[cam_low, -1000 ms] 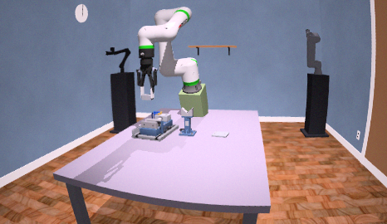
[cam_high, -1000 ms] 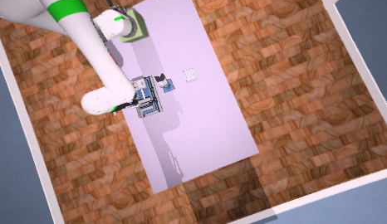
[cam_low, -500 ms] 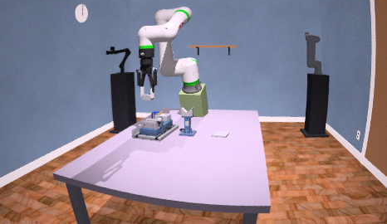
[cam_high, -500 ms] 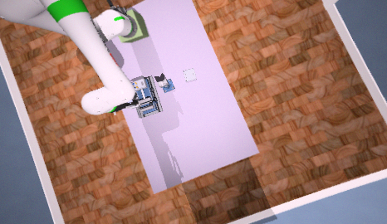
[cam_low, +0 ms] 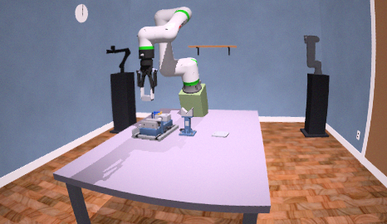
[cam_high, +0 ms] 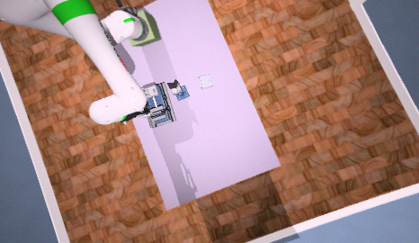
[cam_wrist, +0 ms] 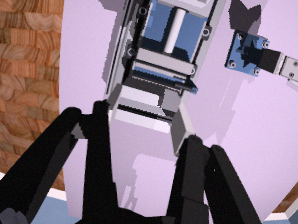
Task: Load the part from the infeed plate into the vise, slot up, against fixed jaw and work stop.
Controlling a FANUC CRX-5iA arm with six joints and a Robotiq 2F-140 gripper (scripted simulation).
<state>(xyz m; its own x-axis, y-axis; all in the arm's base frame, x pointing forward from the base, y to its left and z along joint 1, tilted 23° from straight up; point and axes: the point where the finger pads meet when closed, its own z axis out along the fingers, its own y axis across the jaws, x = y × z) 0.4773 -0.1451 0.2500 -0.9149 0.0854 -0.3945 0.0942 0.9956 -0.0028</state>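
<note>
The air cylinder rod lies 18 cm below my hand, 8 cm behind it and 3 cm to the left of it. Round my hand: part: 2 cm below.
</note>
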